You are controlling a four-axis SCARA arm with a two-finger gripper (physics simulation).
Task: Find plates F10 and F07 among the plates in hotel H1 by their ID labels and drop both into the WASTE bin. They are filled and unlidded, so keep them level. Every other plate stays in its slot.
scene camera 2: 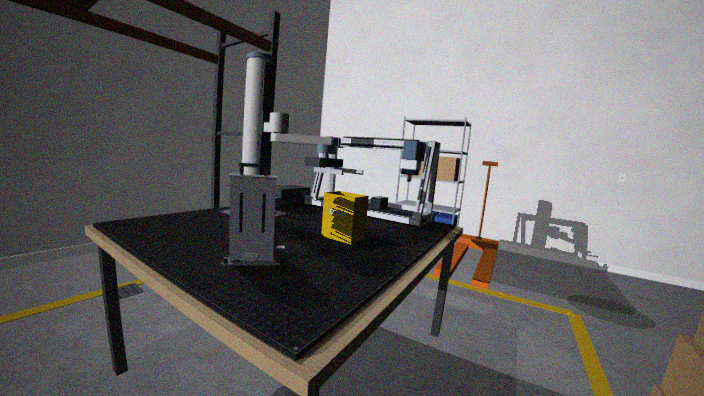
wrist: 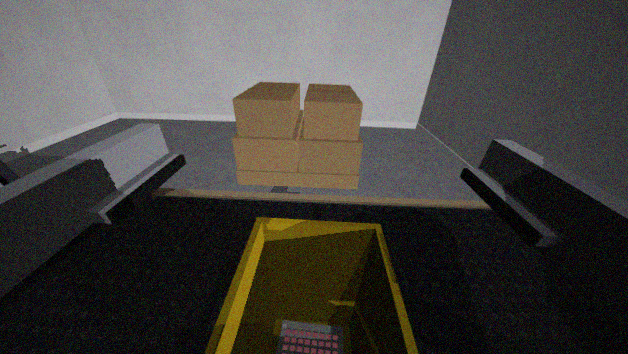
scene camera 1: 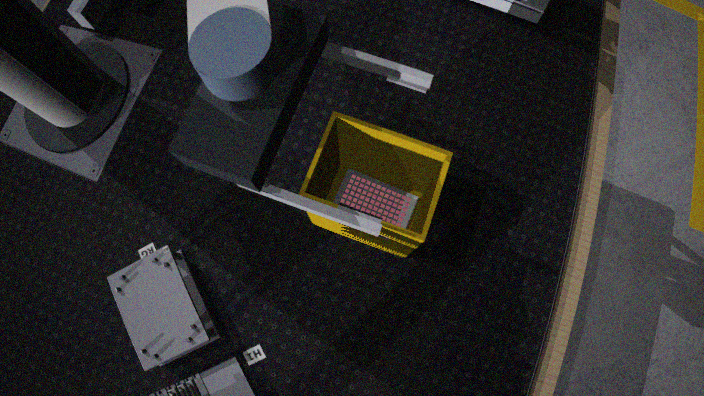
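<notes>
The yellow WASTE bin stands on the dark table. A plate with pink-filled wells lies low inside it, its face up; its ID is not readable. My gripper is open and empty, above the bin, with its fingers spread wide on either side of the opening. It also shows small above the bin in scene camera 2. Hotel H1 is cut off at the bottom of scene camera 1, near its H1 label. Its plate labels cannot be read.
A low grey stand with pegs and an RG label is between H1 and the arm base. The white arm column rises behind the tall grey tower. A gantry frame stands behind the bin.
</notes>
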